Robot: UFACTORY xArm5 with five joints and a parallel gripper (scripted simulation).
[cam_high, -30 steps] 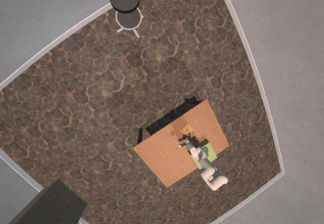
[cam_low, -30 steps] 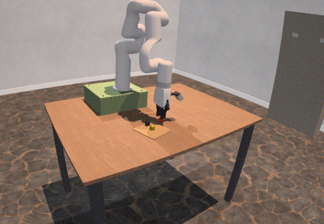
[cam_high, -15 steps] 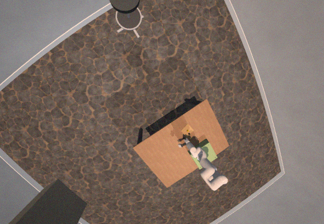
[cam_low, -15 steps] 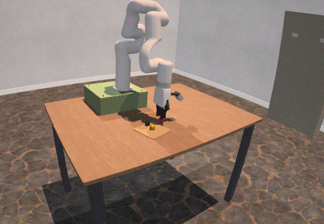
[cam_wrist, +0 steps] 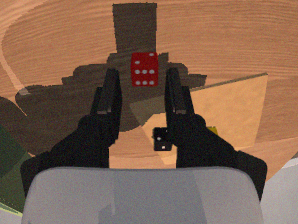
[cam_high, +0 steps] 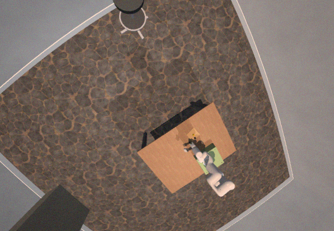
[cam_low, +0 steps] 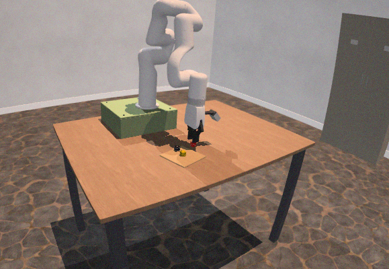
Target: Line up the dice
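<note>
The red die is 4 cm below my hand. From my hand the other things lie so: black die: 9 cm to the right, 3 cm below, 1 cm ahead; then yellow die: 10 cm to the right, 6 cm ahead, 3 cm below; then tan mat: 10 cm to the right, 6 cm ahead, 4 cm below.
</note>
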